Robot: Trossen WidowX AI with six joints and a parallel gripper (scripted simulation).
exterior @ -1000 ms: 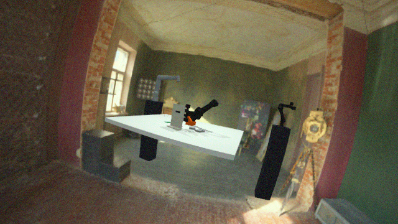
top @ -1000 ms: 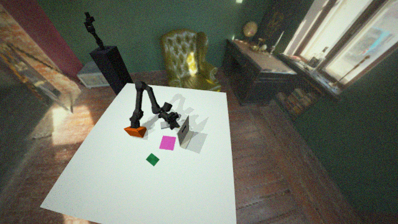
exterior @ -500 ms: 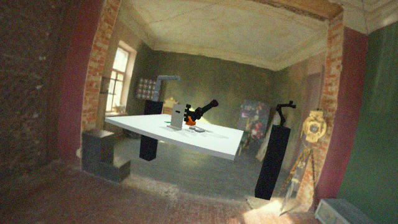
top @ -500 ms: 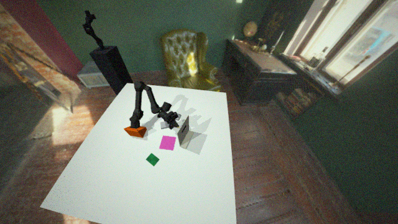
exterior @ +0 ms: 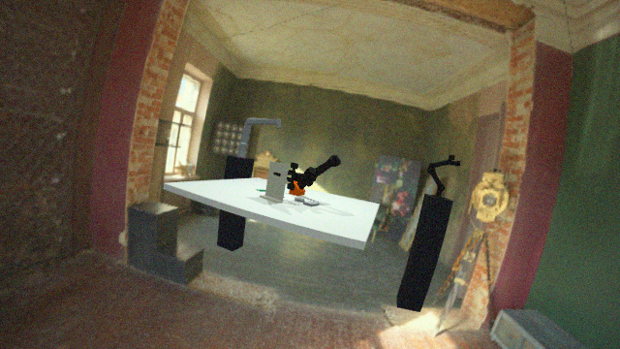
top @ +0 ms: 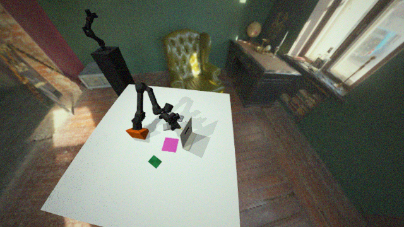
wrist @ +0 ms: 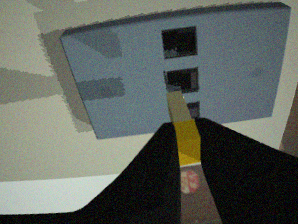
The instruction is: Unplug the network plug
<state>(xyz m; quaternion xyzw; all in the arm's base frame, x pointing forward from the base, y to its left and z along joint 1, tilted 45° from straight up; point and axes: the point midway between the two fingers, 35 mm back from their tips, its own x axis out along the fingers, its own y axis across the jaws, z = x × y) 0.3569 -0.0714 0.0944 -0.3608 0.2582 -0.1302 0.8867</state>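
My gripper tip is now 17 cm above the magenta square, 9 cm past it and 7 cm to the left of it. From my gripper tip the other things lie so: upright grey panel (6 cm below, 5 cm ahead, 2 cm to the right).
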